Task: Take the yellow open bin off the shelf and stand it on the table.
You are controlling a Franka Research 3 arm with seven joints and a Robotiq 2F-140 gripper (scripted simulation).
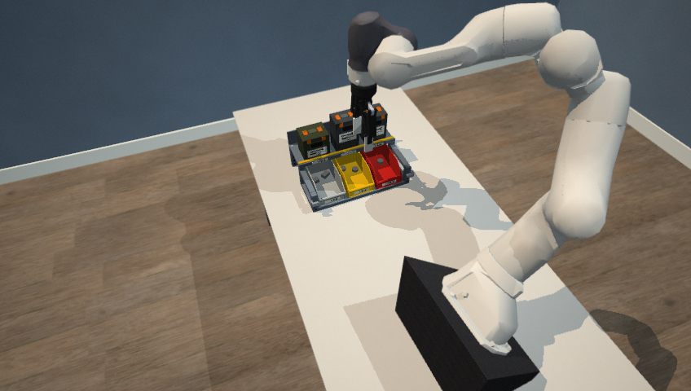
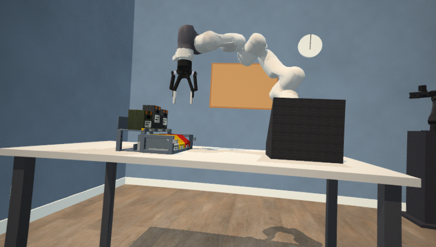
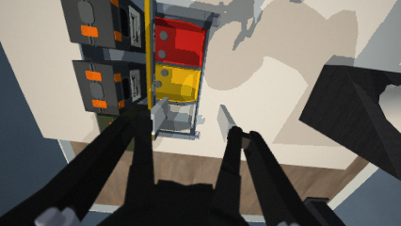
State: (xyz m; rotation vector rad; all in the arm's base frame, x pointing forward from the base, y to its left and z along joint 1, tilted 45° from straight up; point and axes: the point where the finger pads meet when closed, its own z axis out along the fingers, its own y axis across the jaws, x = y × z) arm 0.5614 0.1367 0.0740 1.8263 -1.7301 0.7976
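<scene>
The yellow open bin lies 230 mm below my hand and 80 mm ahead of it. The rest, counted from my hand: grey bin (230 mm below, 120 mm to the left, 70 mm ahead); red bin (230 mm below, 110 mm to the right, 80 mm ahead).
</scene>
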